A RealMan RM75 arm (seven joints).
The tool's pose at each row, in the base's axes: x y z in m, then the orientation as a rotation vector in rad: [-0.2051, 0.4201, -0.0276, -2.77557, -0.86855, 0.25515]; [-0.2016, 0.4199, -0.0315, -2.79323, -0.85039, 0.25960]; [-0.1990, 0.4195, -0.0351, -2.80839, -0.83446, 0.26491]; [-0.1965, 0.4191, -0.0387, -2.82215, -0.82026, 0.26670]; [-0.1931, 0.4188, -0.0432, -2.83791, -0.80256, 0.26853]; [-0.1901, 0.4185, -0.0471, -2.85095, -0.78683, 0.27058]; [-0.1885, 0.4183, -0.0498, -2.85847, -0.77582, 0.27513]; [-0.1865, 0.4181, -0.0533, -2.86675, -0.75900, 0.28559]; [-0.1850, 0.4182, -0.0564, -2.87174, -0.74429, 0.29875]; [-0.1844, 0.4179, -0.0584, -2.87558, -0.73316, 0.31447]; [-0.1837, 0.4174, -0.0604, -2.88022, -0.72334, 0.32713]
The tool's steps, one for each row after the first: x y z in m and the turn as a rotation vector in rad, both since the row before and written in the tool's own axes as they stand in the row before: [0.0031, 0.0031, 0.0029, -0.00980, -0.00371, 0.01648]; [0.0023, 0.0026, 0.0028, -0.00827, -0.00416, 0.01440]; [0.0022, 0.0025, 0.0028, -0.00803, -0.00183, 0.01262]; [0.0032, 0.0030, 0.0035, -0.00890, -0.00179, 0.01526]; [0.0028, 0.0026, 0.0031, -0.00710, -0.00173, 0.01328]; [0.0016, 0.0015, 0.0022, -0.00325, -0.00301, 0.00905]; [0.0021, 0.0019, 0.0029, -0.00179, -0.00639, 0.01320]; [0.0018, 0.0013, 0.0027, 0.00073, -0.00790, 0.01121]; [0.0007, 0.0009, 0.0018, 0.00082, -0.00984, 0.00886]; [0.0007, 0.0012, 0.0017, -0.00062, -0.00808, 0.00806]
